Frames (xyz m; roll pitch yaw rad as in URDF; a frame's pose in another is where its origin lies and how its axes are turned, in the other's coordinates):
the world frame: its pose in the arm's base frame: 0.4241 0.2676 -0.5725 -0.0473 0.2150 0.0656
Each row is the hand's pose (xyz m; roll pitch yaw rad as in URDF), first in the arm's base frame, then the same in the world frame.
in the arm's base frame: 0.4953 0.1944 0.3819 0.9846 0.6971 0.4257
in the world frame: -0.1389 -0.1224 0.9418 0.9498 0.4789 0.3356
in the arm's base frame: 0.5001 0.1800 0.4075 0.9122 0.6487 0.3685
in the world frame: -0.1406 -0.1383 0.9669 0.8919 0.4293 0.2873
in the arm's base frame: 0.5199 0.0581 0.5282 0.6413 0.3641 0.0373
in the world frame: -0.1549 -0.2668 1.0814 0.6952 0.1503 -0.0196
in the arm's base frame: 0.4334 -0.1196 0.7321 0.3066 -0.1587 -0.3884
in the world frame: -0.2941 -0.4466 1.2514 0.4507 -0.3288 -0.4941
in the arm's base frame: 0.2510 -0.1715 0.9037 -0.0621 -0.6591 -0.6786
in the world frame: -0.5118 -0.4925 1.3775 0.1901 -0.7702 -0.9154
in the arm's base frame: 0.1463 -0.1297 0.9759 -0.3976 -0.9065 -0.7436
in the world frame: -0.6266 -0.4463 1.4285 -0.0482 -0.9935 -1.0998
